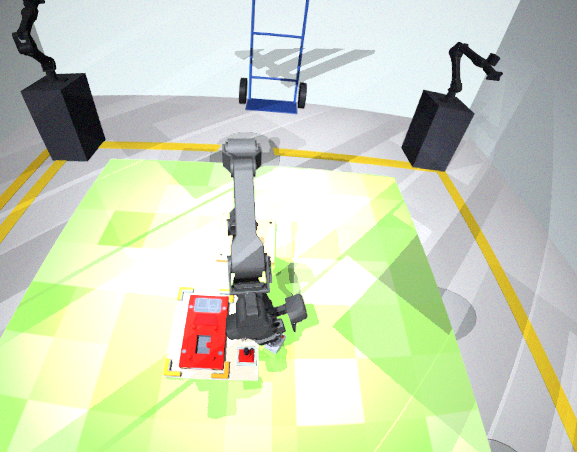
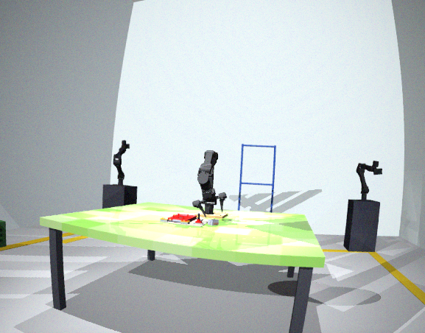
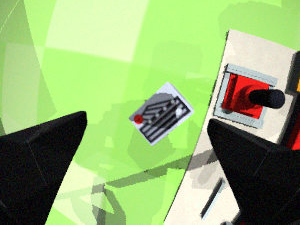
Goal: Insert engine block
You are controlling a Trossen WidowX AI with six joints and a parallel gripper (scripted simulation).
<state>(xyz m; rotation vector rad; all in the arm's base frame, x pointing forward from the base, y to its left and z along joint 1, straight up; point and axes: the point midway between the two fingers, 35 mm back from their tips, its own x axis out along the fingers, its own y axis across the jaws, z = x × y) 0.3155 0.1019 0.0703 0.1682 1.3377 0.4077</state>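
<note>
The grey engine block is 1 cm to the right of my gripper tip and 4 cm below it.
</note>
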